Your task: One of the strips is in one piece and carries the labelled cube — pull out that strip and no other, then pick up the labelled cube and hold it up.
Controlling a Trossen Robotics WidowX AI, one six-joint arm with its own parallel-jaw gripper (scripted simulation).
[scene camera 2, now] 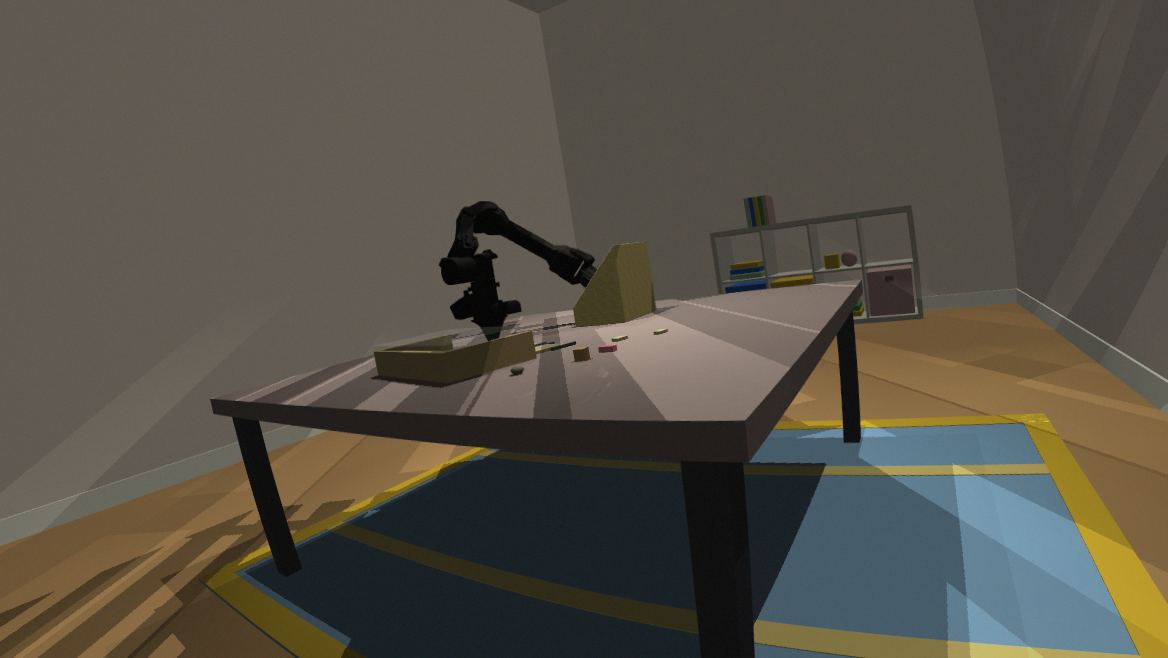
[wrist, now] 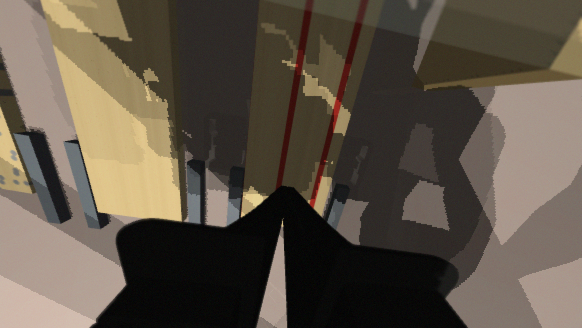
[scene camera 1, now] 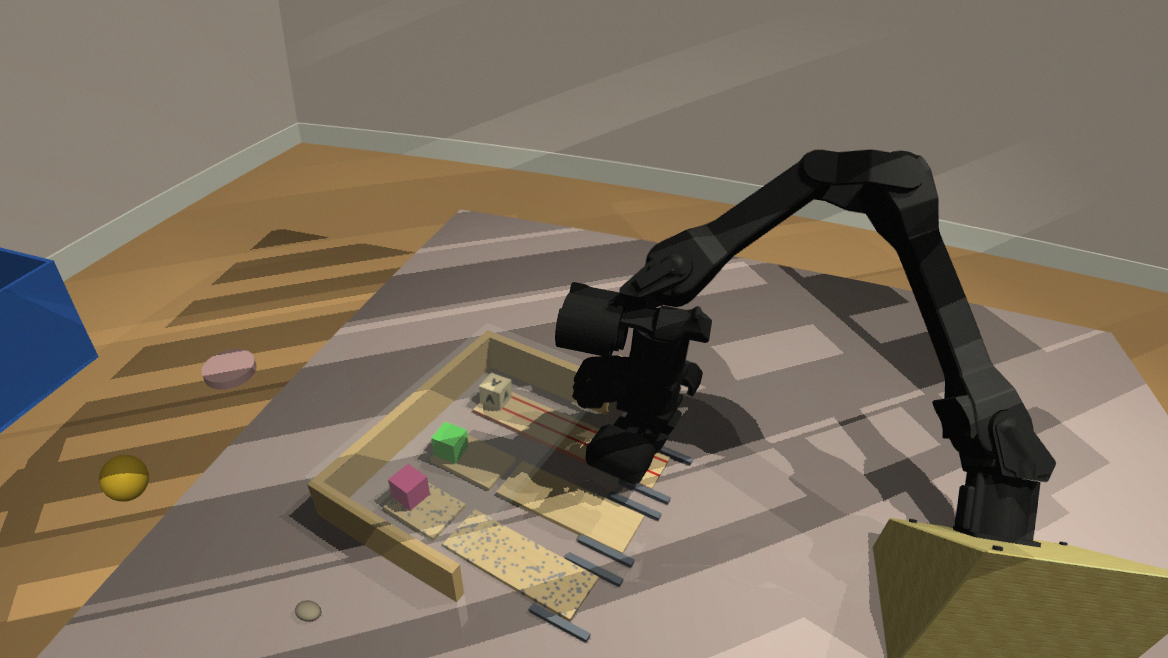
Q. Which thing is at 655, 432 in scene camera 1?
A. My gripper.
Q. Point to a strip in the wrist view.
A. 307, 70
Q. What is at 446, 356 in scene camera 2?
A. A wooden frame.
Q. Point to a strip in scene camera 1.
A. At 574, 445
